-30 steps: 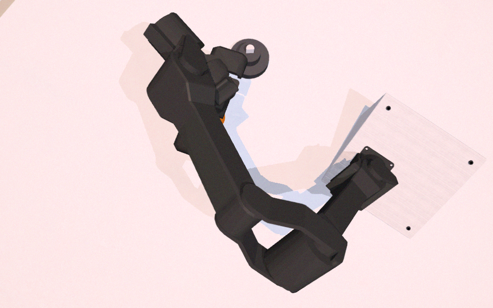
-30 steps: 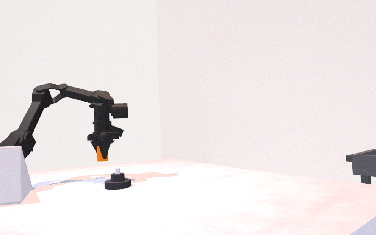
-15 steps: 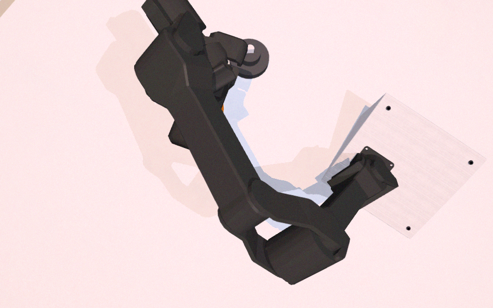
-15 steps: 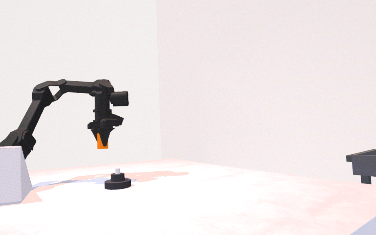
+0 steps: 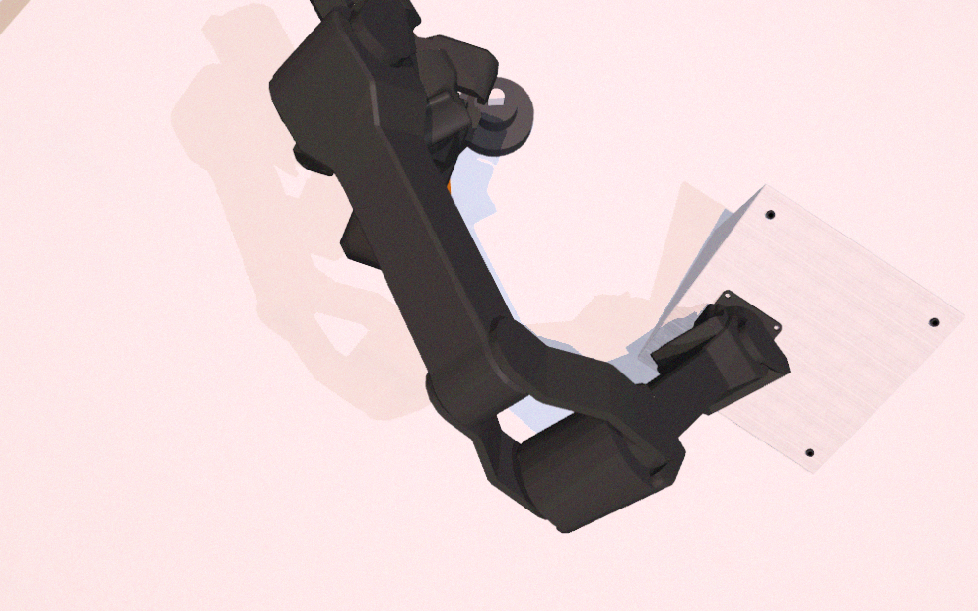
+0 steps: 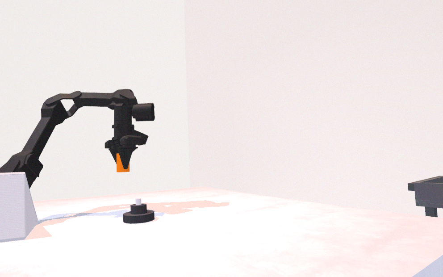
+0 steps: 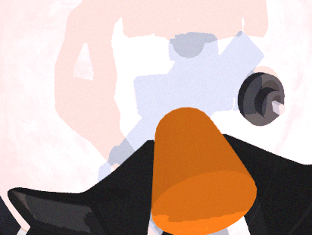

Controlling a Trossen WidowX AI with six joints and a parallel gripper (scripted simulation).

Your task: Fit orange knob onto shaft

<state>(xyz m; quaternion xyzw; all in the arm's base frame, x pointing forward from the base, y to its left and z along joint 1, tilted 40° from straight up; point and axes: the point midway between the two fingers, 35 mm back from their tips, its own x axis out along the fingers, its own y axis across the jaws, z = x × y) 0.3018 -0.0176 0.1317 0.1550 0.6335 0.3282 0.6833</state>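
My gripper tip is now 15 cm to the left of the dark round pedestal, 11 cm above it and 2 cm short of it. From my gripper tip the other things lie so: orange knob 3 cm above.
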